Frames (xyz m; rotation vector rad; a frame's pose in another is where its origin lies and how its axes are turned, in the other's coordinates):
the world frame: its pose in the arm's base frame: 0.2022 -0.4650 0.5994 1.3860 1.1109 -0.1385
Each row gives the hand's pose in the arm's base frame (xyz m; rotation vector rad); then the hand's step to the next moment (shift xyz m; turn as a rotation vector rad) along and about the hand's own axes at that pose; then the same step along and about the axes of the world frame.
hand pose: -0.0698 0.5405 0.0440 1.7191 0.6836 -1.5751
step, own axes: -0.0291 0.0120 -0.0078 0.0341 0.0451 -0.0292
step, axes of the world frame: -0.0150 0.0287 -0.0012 0.0444 0.0171 0.0423
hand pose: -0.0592 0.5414 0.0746 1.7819 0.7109 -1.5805
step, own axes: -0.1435 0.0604 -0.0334 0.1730 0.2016 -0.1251
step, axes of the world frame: -0.0833 0.1356 0.0042 0.2097 0.0602 0.1965
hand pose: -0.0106 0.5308 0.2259 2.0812 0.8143 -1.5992
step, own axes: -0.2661 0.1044 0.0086 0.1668 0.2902 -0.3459
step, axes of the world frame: -0.2340 0.1479 0.0717 0.3169 0.2672 0.2447
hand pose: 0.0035 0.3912 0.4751 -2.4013 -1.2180 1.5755
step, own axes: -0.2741 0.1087 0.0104 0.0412 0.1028 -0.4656
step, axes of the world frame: -0.2334 0.0519 0.1729 0.1878 0.4297 0.0958
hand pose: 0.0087 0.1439 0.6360 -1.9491 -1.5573 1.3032
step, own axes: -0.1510 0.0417 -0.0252 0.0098 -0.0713 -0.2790
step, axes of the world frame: -0.0829 0.0296 0.1320 0.0182 0.2856 -0.0331
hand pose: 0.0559 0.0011 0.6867 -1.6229 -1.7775 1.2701
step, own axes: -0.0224 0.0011 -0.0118 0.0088 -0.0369 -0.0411
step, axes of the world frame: -0.0082 0.0133 0.0199 -0.0146 0.0476 -0.0254
